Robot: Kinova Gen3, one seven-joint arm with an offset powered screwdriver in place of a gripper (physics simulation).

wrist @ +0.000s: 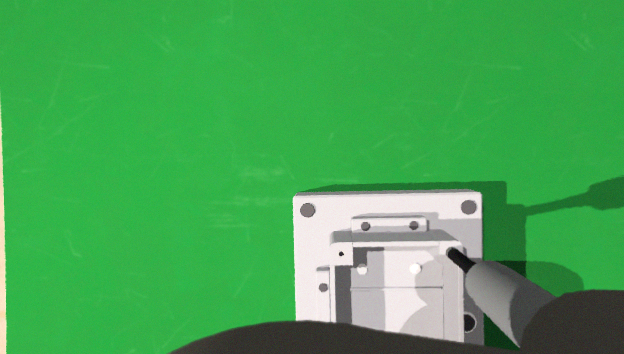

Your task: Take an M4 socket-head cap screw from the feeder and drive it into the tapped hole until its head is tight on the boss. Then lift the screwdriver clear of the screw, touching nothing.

I see a fixture plate (442, 207) and a corner boss (339, 240).
